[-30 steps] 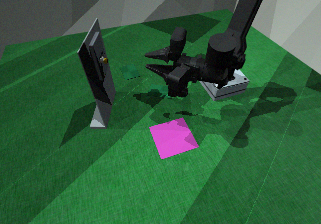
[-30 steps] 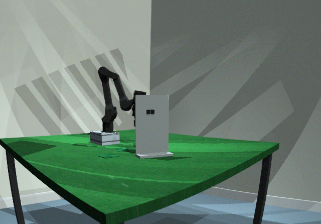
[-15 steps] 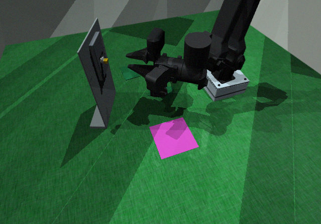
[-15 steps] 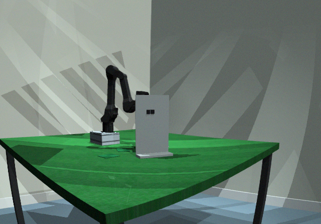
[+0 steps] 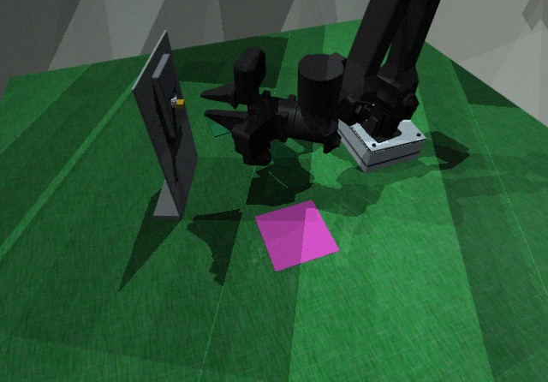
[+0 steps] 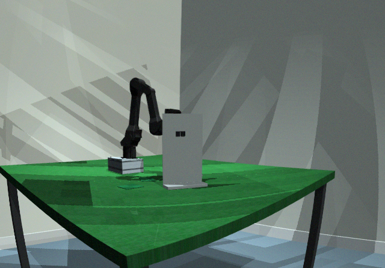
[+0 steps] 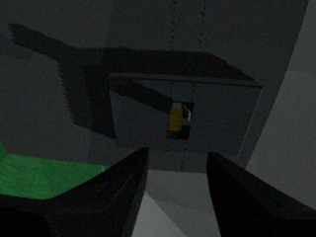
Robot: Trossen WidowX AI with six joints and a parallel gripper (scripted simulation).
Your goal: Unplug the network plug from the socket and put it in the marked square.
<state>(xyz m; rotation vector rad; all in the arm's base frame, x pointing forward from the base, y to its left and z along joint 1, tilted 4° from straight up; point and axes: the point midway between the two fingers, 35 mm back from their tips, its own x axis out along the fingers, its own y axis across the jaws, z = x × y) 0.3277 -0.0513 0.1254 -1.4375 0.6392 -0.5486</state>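
My gripper tip is now 20 cm above the marked square, 17 cm to the right of it and 8 cm past it. The rest, counted from my gripper tip: upright panel (8 cm below, 6 cm ahead, 4 cm to the right).
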